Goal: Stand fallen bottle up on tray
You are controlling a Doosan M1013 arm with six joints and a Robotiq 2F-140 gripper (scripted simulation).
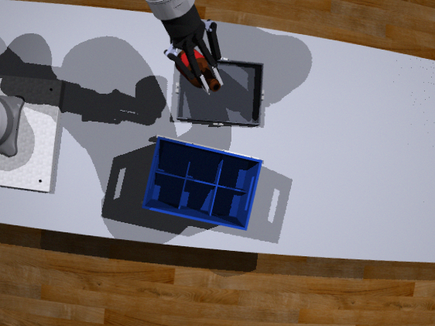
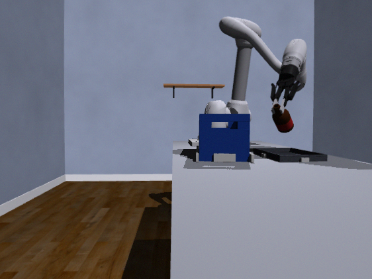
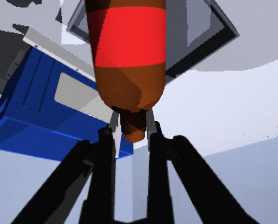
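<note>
Now: hand 20 mm past the bottle, 20 mm to the right of it and 50 mm above it. From my hand the other things lie so: blue crate 20 mm ahead, 260 mm to the right, 130 mm below; dark tray 40 mm ahead, 20 mm to the left, 200 mm below.
</note>
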